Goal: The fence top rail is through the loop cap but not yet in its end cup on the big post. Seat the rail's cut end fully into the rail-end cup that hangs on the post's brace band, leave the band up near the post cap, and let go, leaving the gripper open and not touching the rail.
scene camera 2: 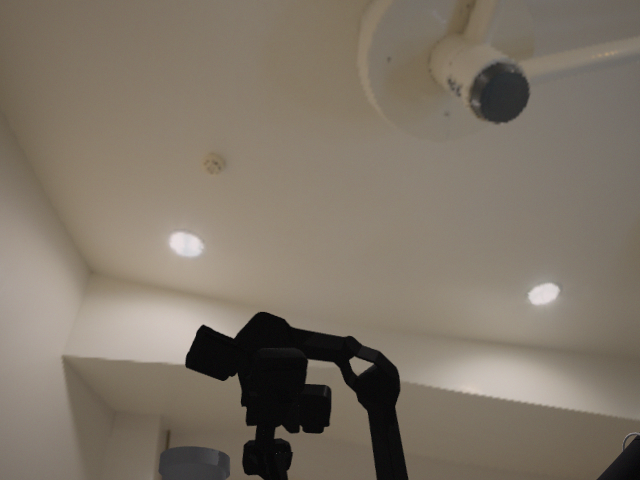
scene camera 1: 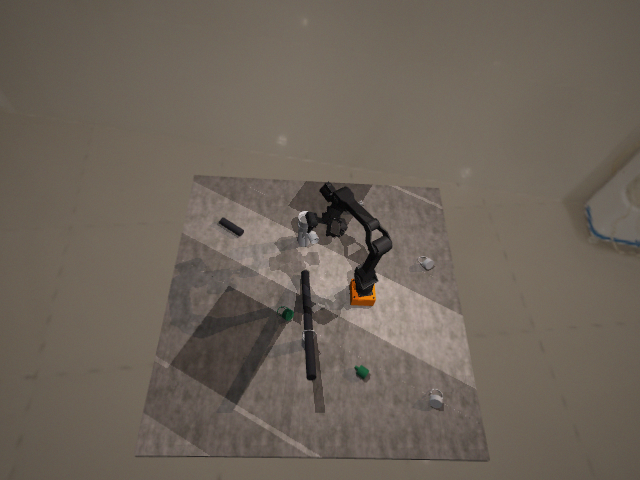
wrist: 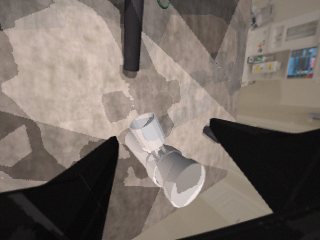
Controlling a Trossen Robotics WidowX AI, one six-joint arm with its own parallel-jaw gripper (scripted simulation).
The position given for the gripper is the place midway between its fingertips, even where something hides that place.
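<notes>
A black top rail (scene camera 1: 307, 311) and a pale rail-end cup (wrist: 146, 128) are part of the scene. The robot's gripper (scene camera 2: 289, 463), which the wrist view (wrist: 164, 131) shows too, is open and holds nothing.
</notes>
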